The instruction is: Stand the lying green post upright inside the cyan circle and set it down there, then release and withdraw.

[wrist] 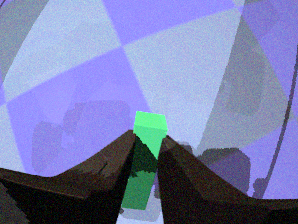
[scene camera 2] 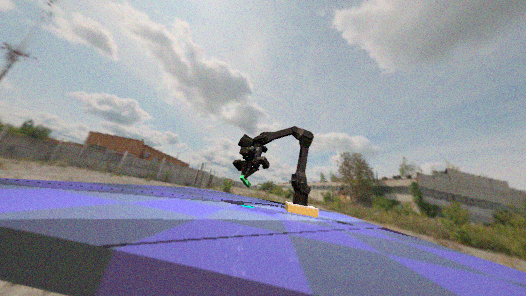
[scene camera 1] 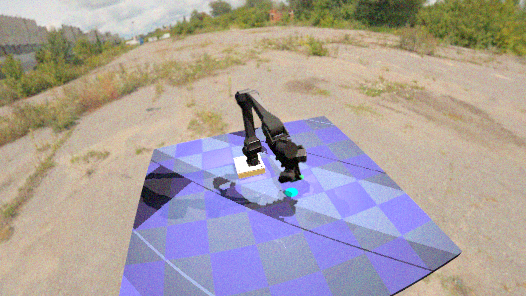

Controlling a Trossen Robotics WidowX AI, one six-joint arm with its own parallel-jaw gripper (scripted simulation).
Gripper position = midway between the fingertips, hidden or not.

The gripper [wrist: 147, 139] holds a green post [wrist: 150, 128].
